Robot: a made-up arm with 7 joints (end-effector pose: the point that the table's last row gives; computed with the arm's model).
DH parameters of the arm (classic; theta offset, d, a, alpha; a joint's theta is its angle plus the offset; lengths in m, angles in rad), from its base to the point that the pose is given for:
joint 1: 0 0.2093 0 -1.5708
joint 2: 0 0 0 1.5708
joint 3: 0 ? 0.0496 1.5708
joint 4: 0 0 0.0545 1.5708
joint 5: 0 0.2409 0 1.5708
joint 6: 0 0 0.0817 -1.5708
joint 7: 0 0.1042 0 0
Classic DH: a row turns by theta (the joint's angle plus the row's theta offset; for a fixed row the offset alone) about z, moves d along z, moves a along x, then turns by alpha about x.
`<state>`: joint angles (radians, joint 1 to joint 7).
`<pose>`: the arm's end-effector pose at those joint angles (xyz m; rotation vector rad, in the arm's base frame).
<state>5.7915 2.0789 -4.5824 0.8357 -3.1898 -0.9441 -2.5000</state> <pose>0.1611 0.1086 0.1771 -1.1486 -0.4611 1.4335</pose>
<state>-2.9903 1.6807 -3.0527 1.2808 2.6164 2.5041 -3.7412</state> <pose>-0.4475 0.0227 0.4497 -2.7294 -0.2075 1.0559</pose>
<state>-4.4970 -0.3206 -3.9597 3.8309 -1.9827 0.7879 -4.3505</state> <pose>0.1601 0.0208 0.7939 -0.8393 0.4042 1.1330</pose>
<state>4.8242 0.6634 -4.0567 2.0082 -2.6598 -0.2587 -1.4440</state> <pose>0.2570 -0.0227 0.6910 -0.4874 0.8149 0.2021</pose>
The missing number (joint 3, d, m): 0.3107
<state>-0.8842 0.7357 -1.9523 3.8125 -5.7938 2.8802 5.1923</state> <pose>0.2217 -0.2701 0.5152 2.0155 -0.8915 -1.3719</pose>
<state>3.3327 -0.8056 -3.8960 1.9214 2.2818 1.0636 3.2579</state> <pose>0.6049 -0.1053 0.3596 1.3112 1.4120 1.8700</pose>
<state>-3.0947 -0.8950 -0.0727 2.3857 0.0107 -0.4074 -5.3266</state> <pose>0.4220 0.0308 0.7196 0.2079 0.5298 0.9284</pose>
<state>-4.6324 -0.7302 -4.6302 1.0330 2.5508 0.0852 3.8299</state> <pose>-0.3437 -0.1029 0.3107 0.5413 -1.9673 -0.5368</pose>
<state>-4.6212 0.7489 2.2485 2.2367 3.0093 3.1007 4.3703</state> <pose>-0.0777 0.2992 0.6181 0.3881 2.4303 0.1784</pose>
